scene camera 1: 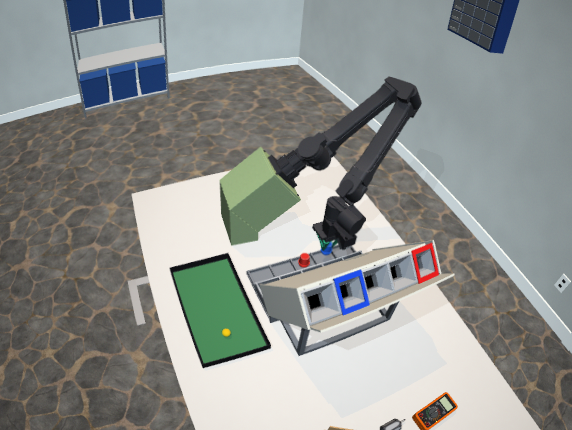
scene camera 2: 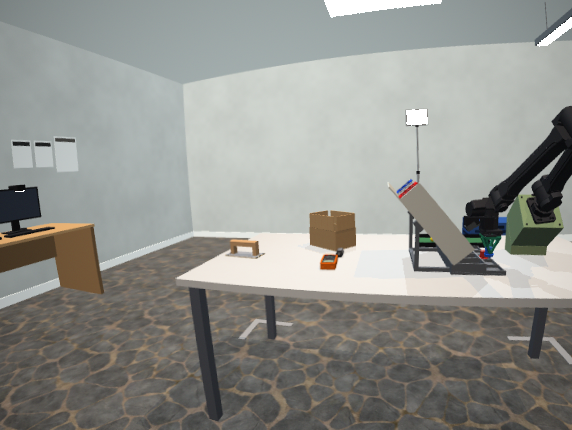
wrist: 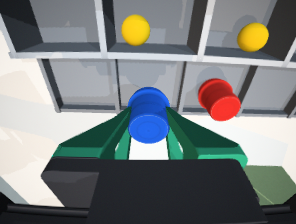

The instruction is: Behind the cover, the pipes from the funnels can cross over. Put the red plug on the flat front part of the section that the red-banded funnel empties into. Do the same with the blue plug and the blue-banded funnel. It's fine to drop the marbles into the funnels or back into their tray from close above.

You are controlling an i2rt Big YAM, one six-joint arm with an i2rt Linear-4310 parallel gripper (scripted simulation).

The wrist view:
my gripper: 148, 112
yellow marble: 252, 37
